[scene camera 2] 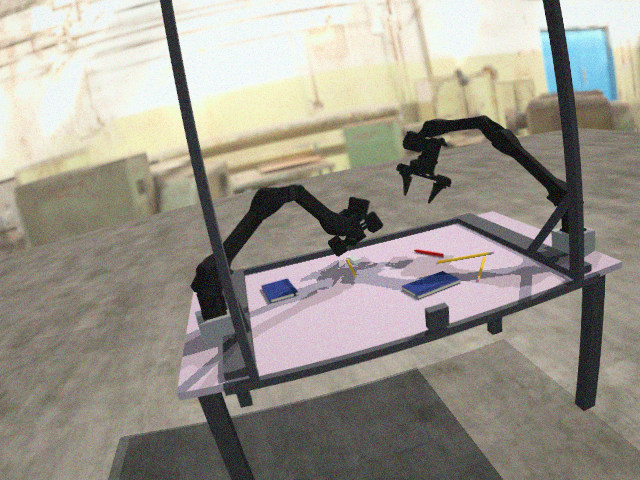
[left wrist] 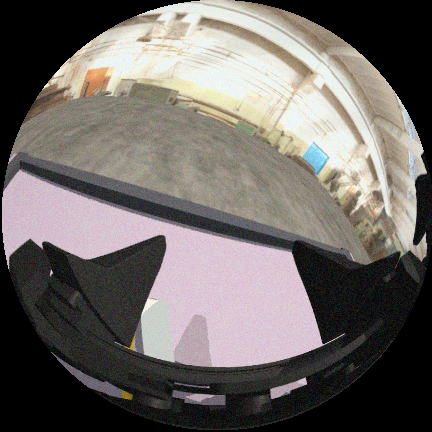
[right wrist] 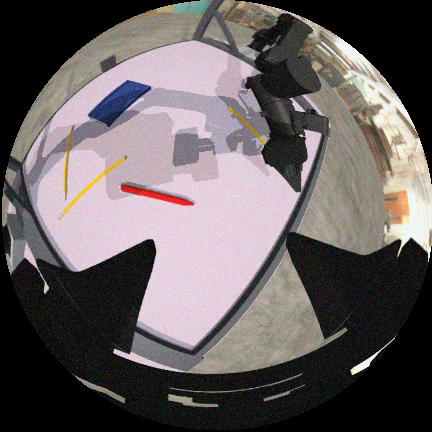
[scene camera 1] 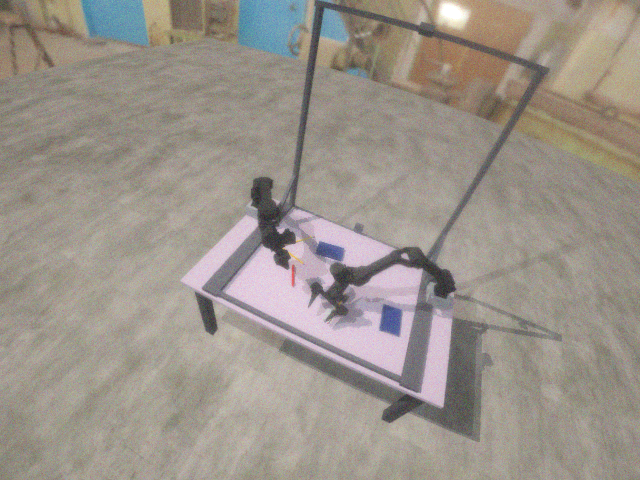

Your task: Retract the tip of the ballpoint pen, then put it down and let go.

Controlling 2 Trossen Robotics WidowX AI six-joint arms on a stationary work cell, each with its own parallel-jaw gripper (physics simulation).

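Seen in the pictures: left gripper, between the fingertips: (left wrist: 231,245) (right wrist: 299,179) (scene camera 1: 316,314); right gripper, between the fingertips: (scene camera 2: 416,199) (right wrist: 221,243) (scene camera 1: 285,263); left arm's base, origin of its link: (scene camera 2: 214,313) (right wrist: 254,48) (scene camera 1: 440,292); right arm's base, origin of its link: (scene camera 1: 258,204).
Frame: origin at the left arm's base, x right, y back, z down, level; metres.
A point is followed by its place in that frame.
The red pen (scene camera 1: 293,275) @[y -0.710, x -0.114, z 0.060 m] (scene camera 2: 429,253) @[y -0.710, x -0.103, z 0.063 m] (right wrist: 157,195) @[y -0.712, x -0.117, z 0.059 m] lies flat on the tabletop (scene camera 1: 258,294) @[y -0.825, x -0.268, z 0.069 m] (scene camera 2: 320,330) @[y -0.236, x 0.142, z 0.070 m] (right wrist: 215,280) @[y -0.792, x -0.279, z 0.070 m], apart from both grippers. One end tapers in the right wrist view; whether its tip is out is too small to tell. My right gripper (scene camera 2: 417,198) @[y -0.738, x -0.189, z -0.101 m] (right wrist: 221,243) @[y -0.738, x -0.189, z -0.101 m] is open and empty, high above the table, with the pen in its wrist camera's view. My left gripper (scene camera 1: 318,313) @[y -0.552, x -0.317, z 0.004 m] (left wrist: 231,245) @[y -0.552, x -0.317, z 0.004 m] is open and empty, low over the table near a pale block. The pen does not show in the left wrist view.
The pale block (scene camera 2: 353,260) @[y -0.497, x -0.246, z 0.060 m] (left wrist: 159,330) @[y -0.509, x -0.268, z 0.058 m] lies near a yellow pencil (scene camera 2: 351,267) @[y -0.469, x -0.199, z 0.064 m] (right wrist: 245,125) @[y -0.467, x -0.178, z 0.066 m] by my left gripper. Two more yellow pencils (scene camera 2: 465,257) @[y -0.770, x 0.019, z 0.065 m] (scene camera 2: 481,268) @[y -0.745, x 0.134, z 0.064 m] lie near the pen. Two blue books (scene camera 2: 431,284) @[y -0.571, x 0.129, z 0.058 m] (scene camera 2: 279,290) @[y -0.217, x -0.175, z 0.058 m] lie on the table. A dark frame (scene camera 1: 305,111) @[y -0.875, x 0.376, z -0.524 m] rises at the table's back in scene camera 1.
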